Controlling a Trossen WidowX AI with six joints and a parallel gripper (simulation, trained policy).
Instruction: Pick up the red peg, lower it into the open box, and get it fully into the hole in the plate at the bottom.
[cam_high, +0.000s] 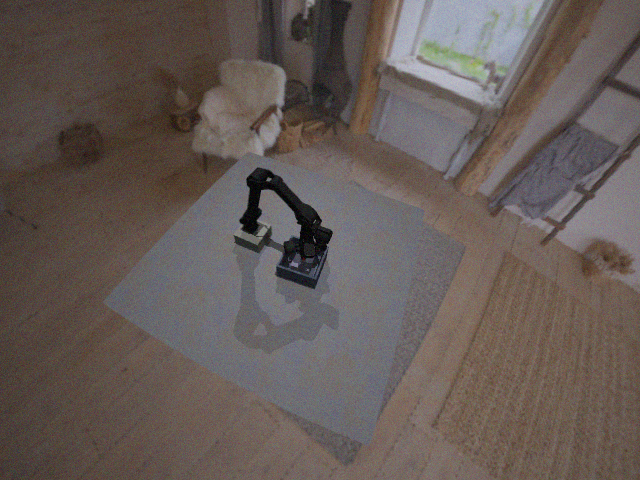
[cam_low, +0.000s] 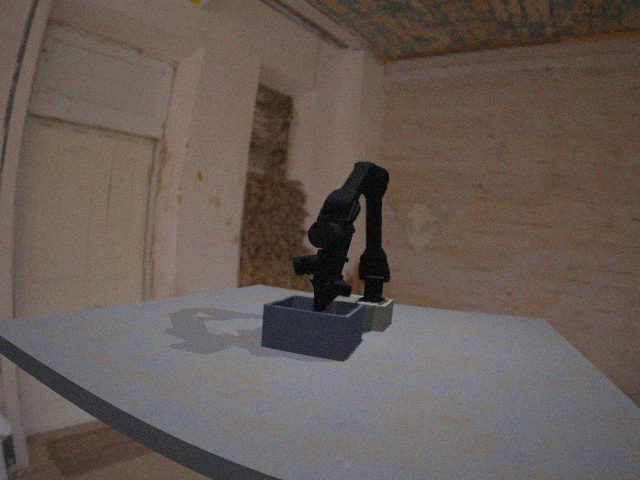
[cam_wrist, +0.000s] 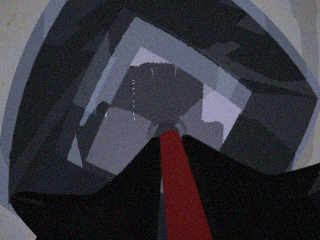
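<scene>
The red peg lies 20 mm above my gripper tip and 10 mm to the left of it. Round my gripper tip: light grey plate (30 mm below); then box (50 mm below).
</scene>
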